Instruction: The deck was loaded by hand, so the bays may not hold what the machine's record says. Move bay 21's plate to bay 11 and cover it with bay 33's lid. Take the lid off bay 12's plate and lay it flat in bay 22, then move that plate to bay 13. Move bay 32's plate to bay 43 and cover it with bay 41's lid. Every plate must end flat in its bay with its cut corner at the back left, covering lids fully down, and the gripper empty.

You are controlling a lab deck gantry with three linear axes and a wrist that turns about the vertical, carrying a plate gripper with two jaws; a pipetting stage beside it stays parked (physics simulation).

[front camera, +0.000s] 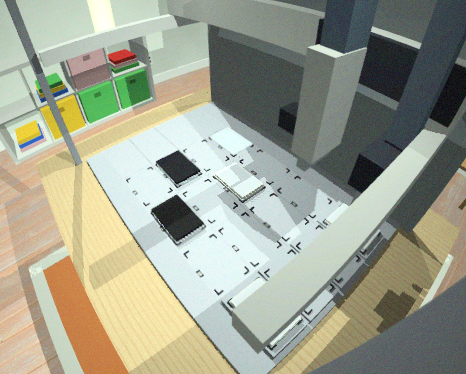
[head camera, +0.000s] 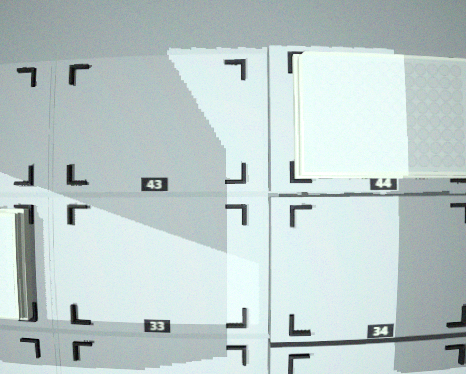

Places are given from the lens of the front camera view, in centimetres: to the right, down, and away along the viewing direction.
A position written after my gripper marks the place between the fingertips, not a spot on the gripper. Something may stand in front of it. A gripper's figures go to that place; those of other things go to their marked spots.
my gripper (front camera: 360, 220): 26, 7, 52
black lid (front camera: 175, 215): -15, 7, 71
black lid (front camera: 178, 167): -17, -6, 83
grey wall (front camera: 253, 78): 7, -37, 90
